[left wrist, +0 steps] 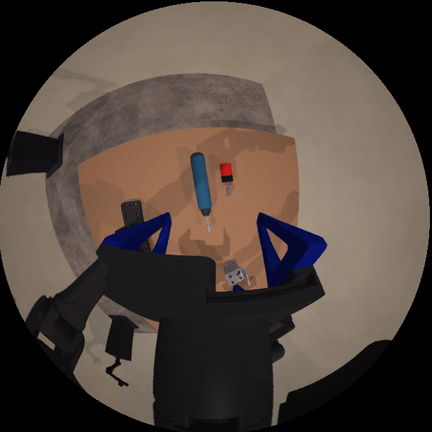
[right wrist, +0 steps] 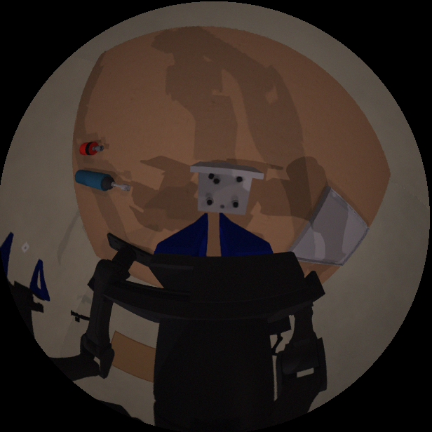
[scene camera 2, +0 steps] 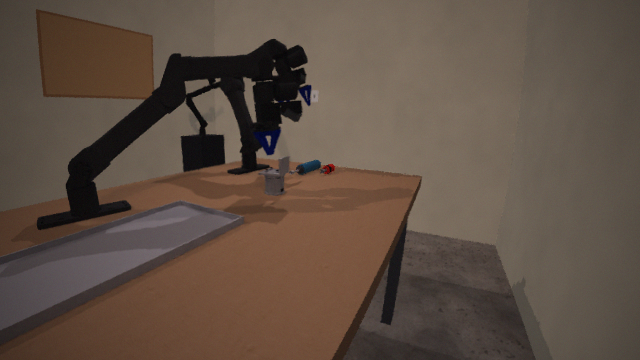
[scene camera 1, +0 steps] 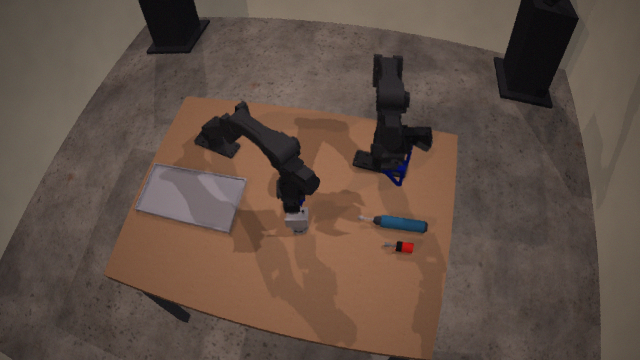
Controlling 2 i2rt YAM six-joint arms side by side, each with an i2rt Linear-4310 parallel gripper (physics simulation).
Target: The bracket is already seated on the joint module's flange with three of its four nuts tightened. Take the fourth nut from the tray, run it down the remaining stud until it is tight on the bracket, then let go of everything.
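Pixels of known places: left gripper, between the fingertips: (scene camera 1: 402,175); right gripper, between the fingertips: (scene camera 2: 270,154); left arm's base, origin of its link: (scene camera 2: 249,170) (scene camera 1: 380,164); right arm's base, origin of its link: (scene camera 2: 87,215) (scene camera 1: 216,144).
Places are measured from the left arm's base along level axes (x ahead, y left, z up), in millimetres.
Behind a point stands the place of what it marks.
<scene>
The grey L-shaped bracket (scene camera 1: 296,218) @[x 326, y -201, z 65 mm] (scene camera 2: 284,165) @[x 355, y -195, z 87 mm] (left wrist: 235,275) (right wrist: 225,191) sits on the round joint module (scene camera 2: 274,185) @[x 339, y -222, z 30 mm] (left wrist: 229,264), its wall upright. Several dark nuts or stud ends show on its plate; which stud is bare I cannot tell. The grey tray (scene camera 1: 222,202) @[x 319, y -495, z 4 mm] (scene camera 2: 155,235) @[x 340, y -578, z 4 mm] (right wrist: 340,222) shows no nut that I can make out. My right gripper (scene camera 1: 301,203) @[x 302, y -196, z 114 mm] (scene camera 2: 270,151) @[x 302, y -196, z 114 mm] (right wrist: 213,217) is all but shut, with a slim gap and nothing between its fingers, just above the bracket's near edge. My left gripper (scene camera 1: 400,173) @[x 199, y 97, z 263 mm] (scene camera 2: 308,100) @[x 199, y 97, z 263 mm] (left wrist: 213,216) is wide open and empty, high above the table.
A blue screwdriver-like tool (scene camera 1: 403,223) @[x 233, y 136, z 40 mm] (scene camera 2: 308,167) @[x 250, y 90, z 27 mm] (left wrist: 201,182) (right wrist: 92,180) and a short red and black one (scene camera 1: 405,247) @[x 312, y 163, z 32 mm] (scene camera 2: 328,169) @[x 319, y 134, z 20 mm] (left wrist: 226,171) (right wrist: 88,148) lie on the table (scene camera 1: 200,270) @[x 590, y -466, z 0 mm]. In scene camera 1 they are right of the bracket and the tray is left of it.
</scene>
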